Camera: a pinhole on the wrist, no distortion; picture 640 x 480 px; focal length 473.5 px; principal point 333.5 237.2 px. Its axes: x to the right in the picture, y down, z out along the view. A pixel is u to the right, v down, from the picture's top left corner.
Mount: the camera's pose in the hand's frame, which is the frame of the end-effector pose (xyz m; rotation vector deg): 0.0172 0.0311 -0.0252 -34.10 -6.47 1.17
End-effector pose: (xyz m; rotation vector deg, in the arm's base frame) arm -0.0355 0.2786 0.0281 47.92 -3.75 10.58
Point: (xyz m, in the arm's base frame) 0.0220 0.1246 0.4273
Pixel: 470 117
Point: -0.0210 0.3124 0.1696
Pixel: 461 323
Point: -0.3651 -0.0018 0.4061
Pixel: 76 75
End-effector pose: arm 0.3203 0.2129 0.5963 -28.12 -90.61 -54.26
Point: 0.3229 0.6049 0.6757
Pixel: 369 235
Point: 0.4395 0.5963 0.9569
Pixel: outside the picture
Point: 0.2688 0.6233 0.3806
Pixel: 52 83
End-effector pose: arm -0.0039 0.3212 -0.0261 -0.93 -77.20 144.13
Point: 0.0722 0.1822 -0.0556
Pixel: outside the picture
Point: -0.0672 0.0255 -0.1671
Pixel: 308 391
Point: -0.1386 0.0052 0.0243
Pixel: 441 124
